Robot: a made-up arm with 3 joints. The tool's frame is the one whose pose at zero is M. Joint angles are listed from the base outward.
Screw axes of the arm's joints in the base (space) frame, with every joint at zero. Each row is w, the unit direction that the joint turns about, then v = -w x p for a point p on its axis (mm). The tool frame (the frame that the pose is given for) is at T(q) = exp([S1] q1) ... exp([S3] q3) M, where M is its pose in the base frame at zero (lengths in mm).
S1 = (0, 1, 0, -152.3, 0, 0)
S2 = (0, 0, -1, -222.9, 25.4, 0)
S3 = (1, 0, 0, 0, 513, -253.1)
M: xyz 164.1 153 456.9 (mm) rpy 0 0 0 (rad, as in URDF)
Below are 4 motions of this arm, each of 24 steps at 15 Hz.
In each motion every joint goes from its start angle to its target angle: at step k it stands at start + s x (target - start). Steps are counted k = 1, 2, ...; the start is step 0. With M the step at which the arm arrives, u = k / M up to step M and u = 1 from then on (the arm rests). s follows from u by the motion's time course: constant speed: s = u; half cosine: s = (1 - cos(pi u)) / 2; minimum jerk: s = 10 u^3 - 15 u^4 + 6 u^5.
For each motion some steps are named. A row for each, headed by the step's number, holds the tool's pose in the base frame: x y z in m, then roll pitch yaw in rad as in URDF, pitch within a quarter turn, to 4 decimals.
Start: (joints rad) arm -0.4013 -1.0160 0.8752
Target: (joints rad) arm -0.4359 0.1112 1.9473
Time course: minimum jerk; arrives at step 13
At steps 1, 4, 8, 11, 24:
1: -0.0132 0.3456 0.4159 0.5342 -0.2089 1.0480
4: -0.0076 0.3450 0.4169 0.7554 -0.2735 0.8629
8: 0.0191 0.3432 0.4513 1.5377 -0.4152 0.2376
11: 0.0365 0.3285 0.4841 1.9534 -0.4335 -0.0871
24: 0.0383 0.3259 0.4881 1.9989 -0.4330 -0.1226

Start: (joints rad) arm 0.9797 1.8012 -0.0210
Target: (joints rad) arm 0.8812 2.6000 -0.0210
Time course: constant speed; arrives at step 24
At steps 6, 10, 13, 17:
6: 0.1944 0.1265 0.4086 -0.9304 -0.3473 -1.8298
10: 0.1832 0.1436 0.4213 -0.8780 -0.4453 -1.9279
13: 0.1755 0.1573 0.4293 -0.8302 -0.5145 -2.0095
17: 0.1664 0.1767 0.4380 -0.7536 -0.5995 -2.1310

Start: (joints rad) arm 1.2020 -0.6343 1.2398
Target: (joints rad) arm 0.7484 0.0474 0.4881
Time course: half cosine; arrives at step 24
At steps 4, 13, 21, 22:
4: 0.2725 0.3373 0.1416 2.1105 0.8731 1.0436
13: 0.2954 0.2594 0.1691 1.1439 0.9041 0.4098
21: 0.2997 0.1908 0.2283 0.4961 0.7654 -0.0298
22: 0.2993 0.1873 0.2322 0.4672 0.7555 -0.0492

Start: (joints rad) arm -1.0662 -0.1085 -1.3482
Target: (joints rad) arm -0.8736 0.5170 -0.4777
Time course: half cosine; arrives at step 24
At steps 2, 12, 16, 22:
2: -0.3069 0.1888 0.5155 -1.5071 -1.0544 0.1992
12: -0.2521 0.1209 0.5020 -0.6252 -0.9402 -0.3512
16: -0.2279 0.0967 0.4834 -0.2600 -0.8412 -0.5578
22: -0.2081 0.0817 0.4629 0.0353 -0.7373 -0.7143

